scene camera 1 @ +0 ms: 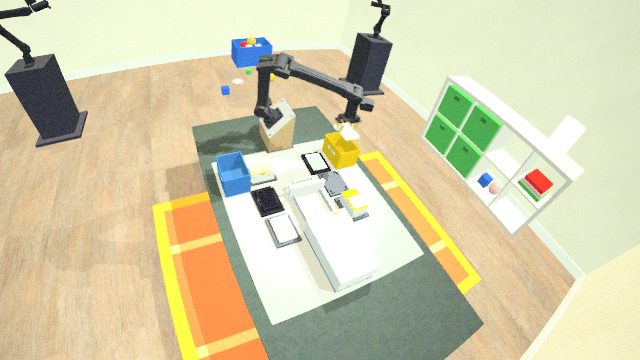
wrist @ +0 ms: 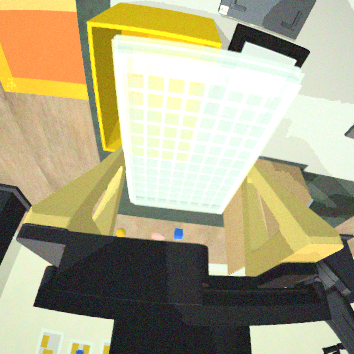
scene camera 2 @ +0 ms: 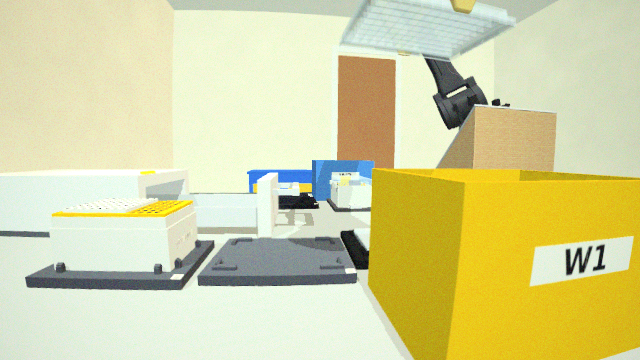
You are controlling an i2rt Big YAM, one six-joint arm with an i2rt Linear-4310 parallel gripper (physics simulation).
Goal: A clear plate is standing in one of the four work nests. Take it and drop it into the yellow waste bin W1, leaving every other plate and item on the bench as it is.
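Where they show: gripper, between the fingertips: [scene camera 1: 345,131] [wrist: 186,156] [scene camera 2: 428,37]; arm's base, origin of its link: [scene camera 1: 273,118] [scene camera 2: 487,149].
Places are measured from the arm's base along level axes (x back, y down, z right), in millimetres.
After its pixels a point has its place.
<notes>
The clear plate [scene camera 1: 349,133] @(x -349, y -100, z -281 mm) [scene camera 2: 425,31] @(x -319, y -88, z -288 mm) [wrist: 205,120] @(x -350, y -94, z -278 mm) is held roughly level, high above the bench. My gripper [scene camera 1: 347,128] @(x -312, y -87, z -281 mm) [scene camera 2: 434,30] @(x -312, y -87, z -281 mm) [wrist: 186,156] @(x -312, y -87, z -281 mm) is shut on it, with one yellow finger at each long side. The yellow bin W1 [scene camera 1: 342,159] @(x -357, y 78, z -280 mm) [scene camera 2: 492,305] @(x -332, y 98, z -391 mm) [wrist: 165,20] @(x -356, y 80, z -318 mm) stands below. In the wrist view the plate covers much of the bin's opening, and the bin's left inside shows beside it. In scene camera 2 the plate is well above the rim. A grey nest [scene camera 1: 334,183] @(x -456, y 142, z -189 mm) [scene camera 2: 280,260] @(x -447, y 142, z -214 mm) [wrist: 270,15] @(x -383, y 141, z -184 mm) beside the bin holds no plate.
A black nest with a pale plate [scene camera 1: 316,162] @(x -287, y 134, z -162 mm) stands by the bin. A yellow-and-white tip rack [scene camera 1: 356,201] @(x -643, y 77, z -196 mm) [scene camera 2: 115,240] @(x -616, y 108, z -242 mm) and a long white device [scene camera 1: 340,245] @(x -840, y 52, z 14 mm) [scene camera 2: 30,200] @(x -863, y 92, z -99 mm) stand farther off. A blue bin [scene camera 1: 236,182] @(x -363, y 61, z 318 mm) and a black plate [scene camera 1: 267,201] @(x -467, y 129, z 194 mm) are across the bench.
</notes>
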